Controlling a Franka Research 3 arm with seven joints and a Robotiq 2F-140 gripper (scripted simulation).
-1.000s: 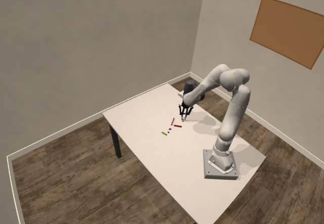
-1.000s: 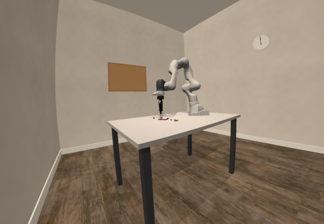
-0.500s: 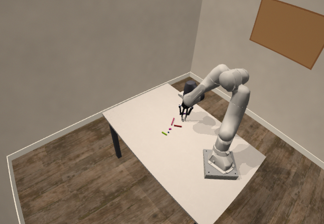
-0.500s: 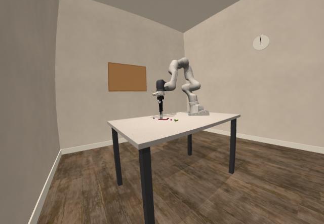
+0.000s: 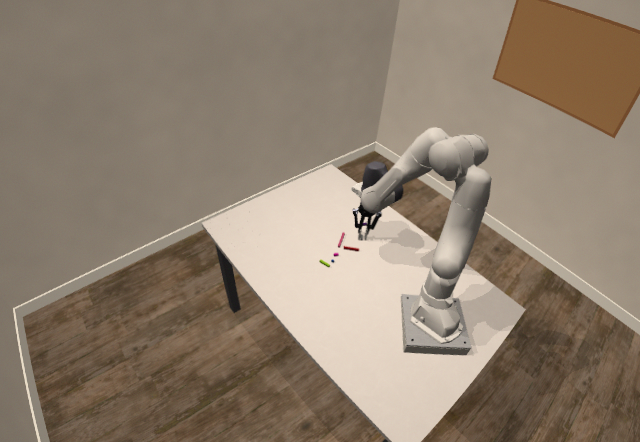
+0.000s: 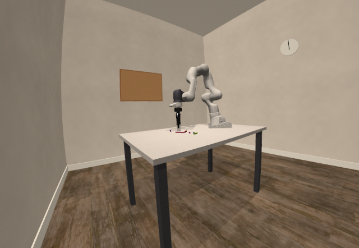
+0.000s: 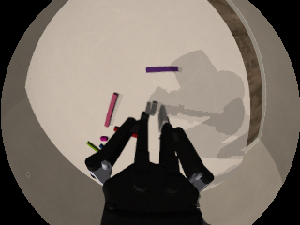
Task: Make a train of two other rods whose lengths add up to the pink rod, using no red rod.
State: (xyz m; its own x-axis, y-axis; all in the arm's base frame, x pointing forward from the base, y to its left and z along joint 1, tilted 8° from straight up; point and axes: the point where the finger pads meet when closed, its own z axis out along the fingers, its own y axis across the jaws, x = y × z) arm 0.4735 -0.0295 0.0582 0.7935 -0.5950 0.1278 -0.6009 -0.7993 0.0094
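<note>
Now: hand 3 cm above the grey rod. From my hand the other things lie so: red rod (3 cm behind, 9 cm to the left, 3 cm below); pink rod (4 cm ahead, 9 cm to the left, 3 cm below); purple rod (7 cm ahead, 5 cm to the right, 3 cm below).
</note>
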